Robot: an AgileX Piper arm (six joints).
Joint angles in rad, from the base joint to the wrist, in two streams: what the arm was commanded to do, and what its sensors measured. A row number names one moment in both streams.
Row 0, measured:
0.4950 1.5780 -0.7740 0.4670 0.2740 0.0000
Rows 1 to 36, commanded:
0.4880 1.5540 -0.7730 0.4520 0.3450 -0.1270
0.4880 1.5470 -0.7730 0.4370 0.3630 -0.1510
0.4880 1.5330 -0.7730 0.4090 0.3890 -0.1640
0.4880 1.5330 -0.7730 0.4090 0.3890 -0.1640
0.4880 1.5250 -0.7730 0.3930 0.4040 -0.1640
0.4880 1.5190 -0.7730 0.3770 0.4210 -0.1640
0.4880 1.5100 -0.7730 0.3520 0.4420 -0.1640
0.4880 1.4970 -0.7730 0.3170 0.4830 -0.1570
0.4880 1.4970 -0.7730 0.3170 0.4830 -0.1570
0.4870 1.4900 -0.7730 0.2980 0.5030 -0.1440
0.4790 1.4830 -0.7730 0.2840 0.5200 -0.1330
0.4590 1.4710 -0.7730 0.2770 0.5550 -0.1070
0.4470 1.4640 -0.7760 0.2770 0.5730 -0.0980
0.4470 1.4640 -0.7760 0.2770 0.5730 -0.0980
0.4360 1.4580 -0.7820 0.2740 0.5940 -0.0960
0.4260 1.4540 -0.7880 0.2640 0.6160 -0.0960
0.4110 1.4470 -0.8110 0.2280 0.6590 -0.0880
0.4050 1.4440 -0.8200 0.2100 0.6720 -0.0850
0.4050 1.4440 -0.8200 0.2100 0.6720 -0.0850
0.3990 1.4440 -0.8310 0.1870 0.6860 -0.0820
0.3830 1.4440 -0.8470 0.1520 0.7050 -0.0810
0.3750 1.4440 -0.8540 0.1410 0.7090 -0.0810
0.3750 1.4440 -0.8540 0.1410 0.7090 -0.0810
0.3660 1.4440 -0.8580 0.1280 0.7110 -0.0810
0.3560 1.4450 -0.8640 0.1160 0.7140 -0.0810
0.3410 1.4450 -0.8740 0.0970 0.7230 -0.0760
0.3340 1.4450 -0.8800 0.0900 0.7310 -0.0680
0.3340 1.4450 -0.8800 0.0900 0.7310 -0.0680
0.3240 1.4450 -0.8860 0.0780 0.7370 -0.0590
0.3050 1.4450 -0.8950 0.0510 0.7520 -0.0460
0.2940 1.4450 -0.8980 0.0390 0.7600 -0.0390
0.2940 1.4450 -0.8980 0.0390 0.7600 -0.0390
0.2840 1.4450 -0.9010 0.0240 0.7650 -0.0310
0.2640 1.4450 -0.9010 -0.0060 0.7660 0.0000
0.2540 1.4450 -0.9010 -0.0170 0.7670 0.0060
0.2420 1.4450 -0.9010 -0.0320 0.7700 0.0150
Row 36, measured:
0.2720 1.4490 -0.8960 0.0130 0.7550 -0.0180
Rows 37 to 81, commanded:
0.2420 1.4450 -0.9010 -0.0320 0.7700 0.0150
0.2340 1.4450 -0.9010 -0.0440 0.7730 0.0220
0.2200 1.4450 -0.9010 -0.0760 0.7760 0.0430
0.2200 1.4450 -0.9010 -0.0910 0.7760 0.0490
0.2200 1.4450 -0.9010 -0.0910 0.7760 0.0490
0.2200 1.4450 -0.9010 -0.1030 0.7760 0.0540
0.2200 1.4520 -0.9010 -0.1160 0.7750 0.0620
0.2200 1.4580 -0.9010 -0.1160 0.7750 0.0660
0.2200 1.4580 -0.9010 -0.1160 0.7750 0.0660
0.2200 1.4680 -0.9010 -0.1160 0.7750 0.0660
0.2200 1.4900 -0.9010 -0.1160 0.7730 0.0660
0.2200 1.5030 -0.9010 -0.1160 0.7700 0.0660
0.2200 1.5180 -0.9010 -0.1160 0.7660 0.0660
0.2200 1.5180 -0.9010 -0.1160 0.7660 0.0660
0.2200 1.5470 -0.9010 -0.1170 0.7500 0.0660
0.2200 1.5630 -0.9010 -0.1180 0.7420 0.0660
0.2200 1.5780 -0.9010 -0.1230 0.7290 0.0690
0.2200 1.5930 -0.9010 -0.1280 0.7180 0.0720
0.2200 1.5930 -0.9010 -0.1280 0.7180 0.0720
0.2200 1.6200 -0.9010 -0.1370 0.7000 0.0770
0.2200 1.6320 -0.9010 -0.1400 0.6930 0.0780
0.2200 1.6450 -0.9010 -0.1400 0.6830 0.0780
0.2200 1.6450 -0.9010 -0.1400 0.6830 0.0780
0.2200 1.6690 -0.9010 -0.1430 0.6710 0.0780
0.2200 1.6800 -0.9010 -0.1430 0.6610 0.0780
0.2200 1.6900 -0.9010 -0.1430 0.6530 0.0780
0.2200 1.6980 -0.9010 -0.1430 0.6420 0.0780
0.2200 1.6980 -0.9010 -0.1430 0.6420 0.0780
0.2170 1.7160 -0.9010 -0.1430 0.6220 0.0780
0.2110 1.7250 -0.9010 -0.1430 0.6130 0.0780
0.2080 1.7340 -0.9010 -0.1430 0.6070 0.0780
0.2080 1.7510 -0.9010 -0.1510 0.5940 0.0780
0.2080 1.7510 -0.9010 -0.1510 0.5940 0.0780
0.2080 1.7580 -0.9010 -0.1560 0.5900 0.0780
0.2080 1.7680 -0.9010 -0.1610 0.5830 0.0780
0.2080 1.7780 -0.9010 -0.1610 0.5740 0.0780
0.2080 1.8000 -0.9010 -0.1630 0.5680 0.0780
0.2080 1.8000 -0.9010 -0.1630 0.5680 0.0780
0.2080 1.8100 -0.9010 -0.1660 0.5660 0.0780
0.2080 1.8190 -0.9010 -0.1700 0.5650 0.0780
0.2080 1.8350 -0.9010 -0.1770 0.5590 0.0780
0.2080 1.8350 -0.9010 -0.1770 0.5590 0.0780
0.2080 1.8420 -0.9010 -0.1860 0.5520 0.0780
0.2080 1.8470 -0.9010 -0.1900 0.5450 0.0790
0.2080 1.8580 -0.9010 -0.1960 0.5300 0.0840
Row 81, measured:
0.2130 1.8430 -0.8980 -0.1770 0.5510 0.0680
